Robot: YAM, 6 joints.
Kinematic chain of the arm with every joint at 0, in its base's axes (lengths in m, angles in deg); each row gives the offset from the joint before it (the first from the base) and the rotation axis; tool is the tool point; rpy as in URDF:
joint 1: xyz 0 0 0.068 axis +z
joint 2: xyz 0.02 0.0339 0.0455 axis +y
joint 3: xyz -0.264 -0.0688 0 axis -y
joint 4: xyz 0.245 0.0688 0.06 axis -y
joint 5: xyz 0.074 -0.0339 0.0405 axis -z
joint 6: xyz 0.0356 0 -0.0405 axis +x
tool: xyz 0 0 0 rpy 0 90 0
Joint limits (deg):
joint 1: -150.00..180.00
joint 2: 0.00..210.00
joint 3: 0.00..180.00
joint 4: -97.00..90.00
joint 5: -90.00..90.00
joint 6: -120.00..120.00
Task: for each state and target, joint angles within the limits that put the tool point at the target. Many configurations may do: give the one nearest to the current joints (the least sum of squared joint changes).
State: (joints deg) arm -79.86 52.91 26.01 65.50 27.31 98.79
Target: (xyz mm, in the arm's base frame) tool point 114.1 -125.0 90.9
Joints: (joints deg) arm -43.66 78.73 0.00 49.26 19.10 98.79
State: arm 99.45 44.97 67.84 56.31 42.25 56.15
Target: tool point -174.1 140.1 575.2
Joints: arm 146.01 74.96 87.84 51.09 31.96 56.15
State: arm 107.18 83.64 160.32 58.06 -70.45 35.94
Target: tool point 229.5 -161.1 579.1
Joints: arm 151.84 71.93 179.49 73.03 -71.37 35.94
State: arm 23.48 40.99 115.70 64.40 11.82 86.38
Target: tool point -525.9 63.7 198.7
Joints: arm -7.60 0.00 128.86 89.68 10.36 86.38
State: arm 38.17 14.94 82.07 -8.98 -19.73 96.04
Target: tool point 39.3 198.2 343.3
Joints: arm 74.64 50.82 49.68 -15.21 -24.23 96.04
